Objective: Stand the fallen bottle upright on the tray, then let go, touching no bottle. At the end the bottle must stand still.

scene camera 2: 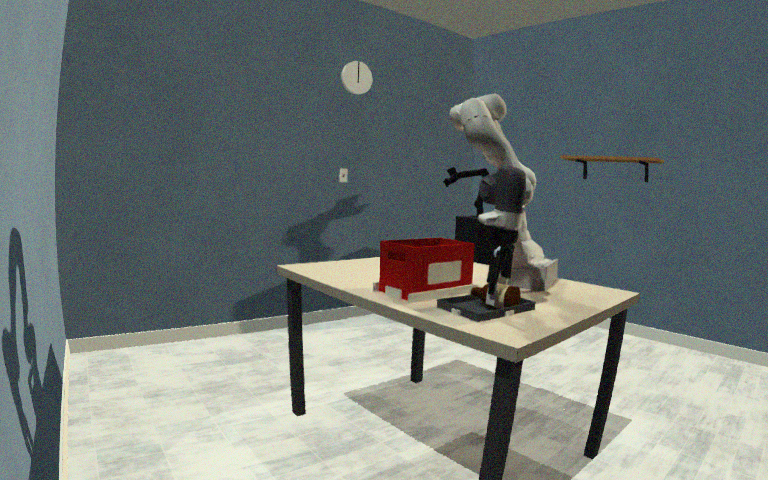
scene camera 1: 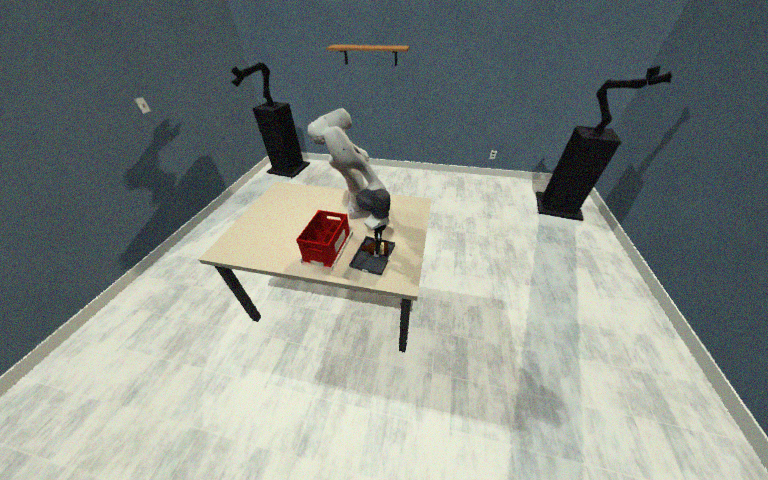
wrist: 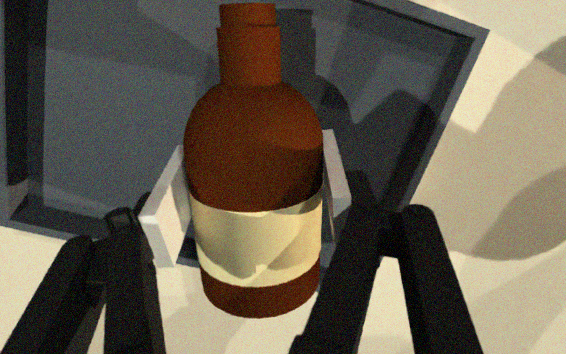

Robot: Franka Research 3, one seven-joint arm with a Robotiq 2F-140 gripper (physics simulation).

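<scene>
The brown bottle with a cream label lies on its side on the dark grey tray. In the wrist view its neck points to the top of the picture, over the tray floor, and its base reaches past the near rim. My gripper points down at the bottle and is shut on it, with one light pad against each side of the body around the label's upper edge. The underside of the bottle is hidden.
A red crate stands on the wooden table, beside the tray. Two black pedestals with dark arms stand on the floor beyond the table. A wooden shelf hangs on the wall.
</scene>
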